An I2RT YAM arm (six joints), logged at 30 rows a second.
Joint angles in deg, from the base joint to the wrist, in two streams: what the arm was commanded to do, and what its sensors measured. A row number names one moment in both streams.
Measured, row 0: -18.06, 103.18, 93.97, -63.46, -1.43, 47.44
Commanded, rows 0 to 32: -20.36, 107.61, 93.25, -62.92, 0.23, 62.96; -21.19, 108.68, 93.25, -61.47, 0.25, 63.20; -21.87, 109.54, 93.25, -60.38, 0.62, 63.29; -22.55, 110.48, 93.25, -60.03, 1.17, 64.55; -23.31, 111.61, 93.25, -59.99, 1.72, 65.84; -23.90, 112.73, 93.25, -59.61, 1.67, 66.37; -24.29, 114.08, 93.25, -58.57, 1.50, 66.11; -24.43, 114.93, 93.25, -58.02, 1.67, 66.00; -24.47, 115.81, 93.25, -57.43, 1.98, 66.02; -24.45, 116.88, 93.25, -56.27, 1.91, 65.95; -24.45, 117.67, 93.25, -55.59, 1.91, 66.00; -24.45, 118.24, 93.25, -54.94, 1.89, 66.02; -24.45, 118.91, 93.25, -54.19, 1.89, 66.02; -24.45, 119.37, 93.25, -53.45, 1.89, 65.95; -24.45, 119.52, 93.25, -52.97, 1.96, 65.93; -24.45, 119.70, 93.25, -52.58, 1.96, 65.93; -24.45, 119.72, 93.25, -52.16, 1.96, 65.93; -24.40, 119.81, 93.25, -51.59, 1.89, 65.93; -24.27, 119.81, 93.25, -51.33, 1.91, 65.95; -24.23, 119.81, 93.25, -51.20, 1.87, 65.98; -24.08, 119.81, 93.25, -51.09, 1.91, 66.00; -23.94, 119.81, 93.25, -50.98, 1.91, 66.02; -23.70, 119.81, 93.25, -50.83, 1.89, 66.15; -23.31, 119.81, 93.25, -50.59, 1.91, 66.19; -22.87, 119.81, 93.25, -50.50, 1.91, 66.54; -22.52, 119.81, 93.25, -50.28, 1.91, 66.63; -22.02, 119.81, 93.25, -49.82, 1.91, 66.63; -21.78, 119.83, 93.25, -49.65, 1.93, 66.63; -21.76, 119.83, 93.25, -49.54, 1.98, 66.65; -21.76, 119.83, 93.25, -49.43, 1.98, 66.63; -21.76, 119.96, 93.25, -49.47, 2.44, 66.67; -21.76, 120.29, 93.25, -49.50, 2.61, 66.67; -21.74, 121.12, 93.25, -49.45, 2.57, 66.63
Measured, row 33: -21.78, 118.30, 93.49, -49.63, 0.58, 65.80
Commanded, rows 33 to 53: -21.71, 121.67, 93.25, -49.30, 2.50, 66.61; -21.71, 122.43, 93.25, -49.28, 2.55, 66.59; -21.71, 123.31, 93.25, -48.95, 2.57, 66.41; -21.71, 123.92, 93.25, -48.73, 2.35, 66.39; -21.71, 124.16, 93.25, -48.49, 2.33, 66.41; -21.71, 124.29, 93.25, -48.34, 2.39, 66.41; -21.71, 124.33, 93.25, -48.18, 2.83, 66.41; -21.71, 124.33, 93.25, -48.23, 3.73, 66.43; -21.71, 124.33, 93.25, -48.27, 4.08, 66.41; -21.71, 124.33, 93.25, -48.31, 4.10, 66.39; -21.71, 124.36, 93.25, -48.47, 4.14, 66.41; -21.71, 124.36, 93.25, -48.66, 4.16, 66.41; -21.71, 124.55, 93.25, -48.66, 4.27, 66.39; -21.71, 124.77, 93.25, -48.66, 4.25, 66.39; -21.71, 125.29, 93.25, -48.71, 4.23, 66.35; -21.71, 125.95, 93.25, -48.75, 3.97, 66.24; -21.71, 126.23, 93.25, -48.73, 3.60, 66.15; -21.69, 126.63, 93.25, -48.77, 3.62, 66.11; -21.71, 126.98, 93.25, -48.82, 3.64, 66.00; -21.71, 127.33, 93.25, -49.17, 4.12, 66.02; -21.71, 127.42, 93.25, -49.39, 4.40, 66.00
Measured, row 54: -21.78, 126.02, 93.51, -48.95, 2.83, 65.80
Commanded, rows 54 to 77: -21.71, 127.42, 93.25, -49.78, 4.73, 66.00; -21.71, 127.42, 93.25, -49.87, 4.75, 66.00; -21.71, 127.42, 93.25, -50.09, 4.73, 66.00; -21.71, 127.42, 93.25, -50.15, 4.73, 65.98; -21.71, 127.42, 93.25, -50.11, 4.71, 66.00; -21.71, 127.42, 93.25, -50.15, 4.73, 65.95; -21.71, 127.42, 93.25, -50.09, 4.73, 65.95; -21.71, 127.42, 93.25, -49.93, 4.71, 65.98; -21.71, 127.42, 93.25, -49.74, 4.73, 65.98; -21.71, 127.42, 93.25, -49.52, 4.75, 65.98; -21.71, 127.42, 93.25, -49.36, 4.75, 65.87; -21.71, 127.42, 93.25, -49.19, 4.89, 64.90; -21.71, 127.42, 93.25, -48.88, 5.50, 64.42; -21.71, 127.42, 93.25, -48.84, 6.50, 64.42; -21.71, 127.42, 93.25, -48.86, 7.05, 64.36; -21.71, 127.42, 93.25, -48.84, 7.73, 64.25; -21.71, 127.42, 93.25, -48.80, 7.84, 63.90; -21.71, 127.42, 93.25, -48.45, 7.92, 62.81; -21.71, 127.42, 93.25, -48.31, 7.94, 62.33; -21.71, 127.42, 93.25, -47.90, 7.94, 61.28; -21.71, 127.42, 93.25, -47.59, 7.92, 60.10; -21.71, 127.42, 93.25, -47.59, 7.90, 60.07; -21.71, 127.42, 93.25, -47.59, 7.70, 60.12; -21.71, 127.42, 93.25, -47.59, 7.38, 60.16
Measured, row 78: -21.78, 126.08, 93.51, -47.68, 6.33, 61.32
